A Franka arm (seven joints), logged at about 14 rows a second.
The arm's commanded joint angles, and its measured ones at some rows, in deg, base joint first. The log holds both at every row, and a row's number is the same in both.
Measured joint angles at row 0:
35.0, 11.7, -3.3, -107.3, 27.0, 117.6, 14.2
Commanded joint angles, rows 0 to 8:
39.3, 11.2, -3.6, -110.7, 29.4, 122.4, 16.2
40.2, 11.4, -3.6, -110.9, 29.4, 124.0, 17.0
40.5, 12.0, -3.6, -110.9, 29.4, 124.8, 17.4
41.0, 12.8, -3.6, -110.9, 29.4, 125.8, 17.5
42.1, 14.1, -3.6, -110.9, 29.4, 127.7, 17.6
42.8, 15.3, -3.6, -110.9, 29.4, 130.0, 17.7
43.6, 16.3, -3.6, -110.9, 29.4, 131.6, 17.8
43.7, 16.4, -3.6, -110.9, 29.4, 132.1, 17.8
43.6, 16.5, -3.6, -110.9, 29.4, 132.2, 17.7
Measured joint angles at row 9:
43.2, 16.0, -3.3, -111.0, 28.1, 130.9, 17.3
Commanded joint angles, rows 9 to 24:
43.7, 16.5, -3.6, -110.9, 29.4, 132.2, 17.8
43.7, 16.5, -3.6, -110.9, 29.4, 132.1, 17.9
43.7, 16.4, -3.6, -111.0, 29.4, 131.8, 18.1
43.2, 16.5, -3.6, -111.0, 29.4, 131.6, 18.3
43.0, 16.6, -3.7, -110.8, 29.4, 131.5, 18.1
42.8, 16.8, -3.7, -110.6, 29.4, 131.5, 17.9
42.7, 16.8, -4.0, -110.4, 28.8, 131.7, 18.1
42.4, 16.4, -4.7, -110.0, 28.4, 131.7, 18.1
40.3, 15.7, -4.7, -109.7, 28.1, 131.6, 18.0
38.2, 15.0, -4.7, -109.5, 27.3, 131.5, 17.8
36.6, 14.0, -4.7, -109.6, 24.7, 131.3, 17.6
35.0, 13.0, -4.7, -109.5, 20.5, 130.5, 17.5
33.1, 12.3, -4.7, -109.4, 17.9, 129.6, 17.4
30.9, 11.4, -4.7, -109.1, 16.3, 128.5, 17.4
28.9, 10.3, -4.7, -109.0, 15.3, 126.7, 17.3
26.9, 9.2, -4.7, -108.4, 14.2, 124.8, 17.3
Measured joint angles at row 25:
30.1, 11.7, -5.3, -108.6, 16.6, 128.0, 17.4
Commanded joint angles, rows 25 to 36:
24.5, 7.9, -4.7, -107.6, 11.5, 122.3, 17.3
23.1, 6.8, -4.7, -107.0, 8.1, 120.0, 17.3
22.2, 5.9, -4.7, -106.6, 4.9, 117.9, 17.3
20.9, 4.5, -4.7, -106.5, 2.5, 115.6, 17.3
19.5, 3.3, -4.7, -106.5, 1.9, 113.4, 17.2
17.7, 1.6, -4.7, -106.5, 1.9, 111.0, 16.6
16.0, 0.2, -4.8, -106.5, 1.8, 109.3, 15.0
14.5, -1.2, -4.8, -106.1, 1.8, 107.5, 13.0
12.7, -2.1, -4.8, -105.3, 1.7, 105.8, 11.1
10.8, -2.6, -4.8, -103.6, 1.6, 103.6, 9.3
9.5, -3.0, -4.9, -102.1, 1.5, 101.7, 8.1
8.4, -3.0, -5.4, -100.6, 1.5, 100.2, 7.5
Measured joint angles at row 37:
10.8, -2.8, -5.6, -103.5, 2.8, 103.3, 9.5
